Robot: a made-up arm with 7 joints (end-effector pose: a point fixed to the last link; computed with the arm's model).
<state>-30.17 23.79 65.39 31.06 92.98 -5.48 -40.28</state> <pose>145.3 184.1 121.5 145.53 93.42 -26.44</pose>
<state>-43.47 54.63 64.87 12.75 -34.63 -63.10 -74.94</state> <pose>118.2 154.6 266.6 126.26 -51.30 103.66</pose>
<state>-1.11 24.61 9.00 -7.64 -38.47 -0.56 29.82</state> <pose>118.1 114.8 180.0 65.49 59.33 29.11</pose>
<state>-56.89 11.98 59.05 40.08 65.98 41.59 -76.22</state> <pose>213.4 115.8 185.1 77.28 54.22 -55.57</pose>
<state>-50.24 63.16 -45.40 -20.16 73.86 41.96 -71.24</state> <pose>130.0 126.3 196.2 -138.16 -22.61 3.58</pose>
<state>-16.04 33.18 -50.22 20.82 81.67 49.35 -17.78</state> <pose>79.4 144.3 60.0 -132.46 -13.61 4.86</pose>
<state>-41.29 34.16 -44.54 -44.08 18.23 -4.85 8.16</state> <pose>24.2 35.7 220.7 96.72 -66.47 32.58</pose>
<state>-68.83 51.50 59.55 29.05 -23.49 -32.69 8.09</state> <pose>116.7 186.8 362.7 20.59 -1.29 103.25</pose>
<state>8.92 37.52 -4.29 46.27 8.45 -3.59 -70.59</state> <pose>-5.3 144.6 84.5 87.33 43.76 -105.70</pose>
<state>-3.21 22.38 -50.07 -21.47 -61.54 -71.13 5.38</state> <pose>8.1 115.8 225.6 15.09 4.07 7.46</pose>
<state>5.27 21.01 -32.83 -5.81 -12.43 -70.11 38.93</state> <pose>3.0 82.5 203.4 47.31 9.10 32.32</pose>
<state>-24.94 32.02 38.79 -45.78 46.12 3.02 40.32</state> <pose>115.3 98.9 282.6 66.88 10.91 153.84</pose>
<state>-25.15 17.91 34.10 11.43 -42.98 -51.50 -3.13</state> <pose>105.1 125.0 228.3 42.47 5.20 74.80</pose>
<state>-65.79 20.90 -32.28 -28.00 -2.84 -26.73 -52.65</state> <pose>48.2 43.8 224.0 94.66 -129.12 16.93</pose>
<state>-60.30 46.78 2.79 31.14 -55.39 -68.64 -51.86</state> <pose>123.3 111.6 255.3 83.41 -64.42 61.81</pose>
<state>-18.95 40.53 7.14 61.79 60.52 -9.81 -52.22</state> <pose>57.2 175.7 73.0 -134.65 -51.00 98.37</pose>
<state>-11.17 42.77 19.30 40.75 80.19 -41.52 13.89</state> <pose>77.6 178.2 82.2 -168.45 0.26 -4.62</pose>
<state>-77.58 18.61 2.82 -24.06 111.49 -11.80 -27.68</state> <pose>160.3 54.4 312.1 -108.39 -10.46 -107.59</pose>
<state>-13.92 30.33 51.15 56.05 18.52 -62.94 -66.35</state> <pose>82.5 140.3 118.0 134.16 8.99 -16.43</pose>
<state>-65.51 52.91 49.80 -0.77 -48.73 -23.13 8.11</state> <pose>75.9 149.2 360.7 20.36 -34.73 86.98</pose>
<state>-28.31 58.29 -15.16 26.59 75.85 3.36 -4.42</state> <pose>137.5 212.8 127.2 -130.37 -9.40 -13.59</pose>
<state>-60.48 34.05 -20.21 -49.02 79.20 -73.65 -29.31</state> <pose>111.5 84.9 205.1 -53.68 85.76 -67.26</pose>
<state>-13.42 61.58 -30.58 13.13 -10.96 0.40 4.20</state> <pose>86.7 139.5 120.4 148.18 34.53 -12.88</pose>
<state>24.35 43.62 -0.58 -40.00 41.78 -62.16 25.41</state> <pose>-36.0 81.5 173.4 107.65 -64.60 39.71</pose>
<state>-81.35 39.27 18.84 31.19 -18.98 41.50 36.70</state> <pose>245.3 132.6 339.8 61.73 63.76 44.22</pose>
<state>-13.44 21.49 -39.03 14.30 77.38 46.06 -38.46</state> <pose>70.1 95.7 64.4 -145.92 -29.17 37.87</pose>
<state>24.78 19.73 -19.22 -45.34 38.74 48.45 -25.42</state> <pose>30.2 57.4 148.6 134.64 46.29 -37.60</pose>
